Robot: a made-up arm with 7 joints.
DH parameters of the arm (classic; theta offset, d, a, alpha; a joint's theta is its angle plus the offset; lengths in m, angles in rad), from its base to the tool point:
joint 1: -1.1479 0 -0.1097 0
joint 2: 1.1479 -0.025 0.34 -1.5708
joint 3: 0 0.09 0.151 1.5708
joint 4: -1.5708 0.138 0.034 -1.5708
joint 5: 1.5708 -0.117 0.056 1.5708
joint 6: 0 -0.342 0.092 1.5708
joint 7: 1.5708 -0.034 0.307 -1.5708
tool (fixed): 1.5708 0.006 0 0
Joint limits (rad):
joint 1: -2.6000..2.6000
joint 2: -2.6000..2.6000
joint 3: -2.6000..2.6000
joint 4: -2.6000..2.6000
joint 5: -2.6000..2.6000
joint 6: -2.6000..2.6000
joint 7: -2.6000..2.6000
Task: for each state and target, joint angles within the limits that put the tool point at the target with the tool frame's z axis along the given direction. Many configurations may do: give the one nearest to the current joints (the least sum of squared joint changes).
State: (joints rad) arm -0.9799 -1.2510 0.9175 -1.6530 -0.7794 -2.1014 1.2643
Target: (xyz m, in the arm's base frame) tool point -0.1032 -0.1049 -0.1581 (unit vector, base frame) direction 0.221 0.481 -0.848
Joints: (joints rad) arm -1.0911 -1.4077 0.6740 -1.4268 -1.2175 -2.2248 1.2186
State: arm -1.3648 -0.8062 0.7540 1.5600 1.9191 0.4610 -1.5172
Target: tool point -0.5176 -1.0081 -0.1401 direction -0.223 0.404 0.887
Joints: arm -1.6071 -0.5937 1.1391 1.9756 2.6000 -0.0520 -2.3084
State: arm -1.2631 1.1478 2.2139 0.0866 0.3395 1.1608 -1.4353
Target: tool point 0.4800 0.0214 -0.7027 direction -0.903 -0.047 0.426
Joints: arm -1.5872 0.7430 2.3708 -0.4428 0.8255 1.4730 -1.9851
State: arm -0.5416 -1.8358 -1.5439 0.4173 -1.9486 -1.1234 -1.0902
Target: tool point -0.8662 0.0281 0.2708 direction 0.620 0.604 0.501
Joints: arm -0.4729 -2.0825 -0.9469 1.1669 -1.8297 -0.6669 -1.8708
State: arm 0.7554 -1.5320 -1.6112 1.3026 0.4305 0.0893 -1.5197
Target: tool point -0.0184 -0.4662 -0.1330 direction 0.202 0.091 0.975
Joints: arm 0.4605 -1.8262 -1.2375 1.7954 0.2022 -0.0169 -0.9956
